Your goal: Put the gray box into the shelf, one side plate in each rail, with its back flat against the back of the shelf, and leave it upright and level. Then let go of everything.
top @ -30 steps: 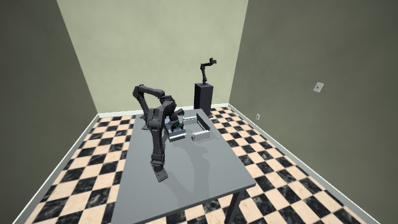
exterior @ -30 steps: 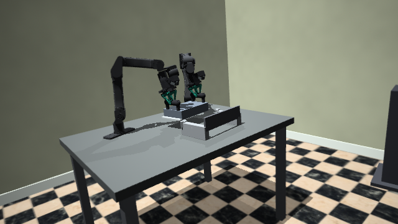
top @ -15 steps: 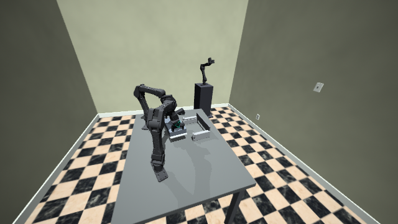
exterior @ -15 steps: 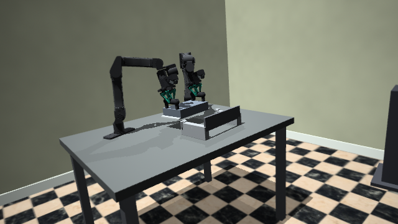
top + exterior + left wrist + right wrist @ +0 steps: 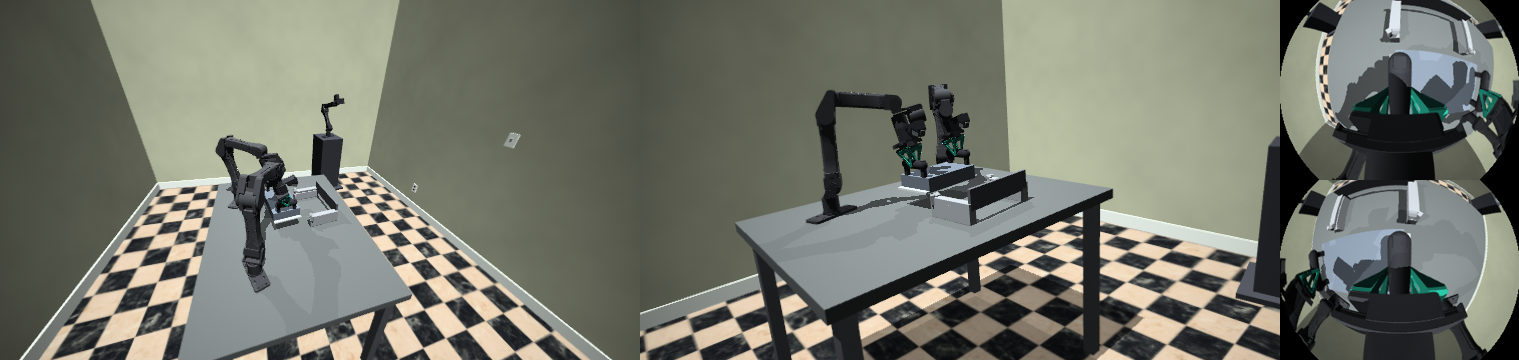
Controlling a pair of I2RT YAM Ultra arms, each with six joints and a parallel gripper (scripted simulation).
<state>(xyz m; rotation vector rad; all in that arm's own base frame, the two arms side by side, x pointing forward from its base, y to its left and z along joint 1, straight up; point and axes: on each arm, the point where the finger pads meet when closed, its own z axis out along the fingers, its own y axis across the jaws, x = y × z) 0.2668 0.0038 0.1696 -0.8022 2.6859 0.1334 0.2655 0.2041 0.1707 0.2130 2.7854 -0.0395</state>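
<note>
Right now my left hand is 12 cm to the left of the gray box and 5 cm above it. Also, from my left hand: dark back plate (32 cm ahead, 14 cm to the right, 9 cm below).
The gray box is 120 mm to the left of my right hand and 50 mm below it. Also, from my right hand: dark back plate (320 mm ahead, 110 mm to the left, 90 mm below).
</note>
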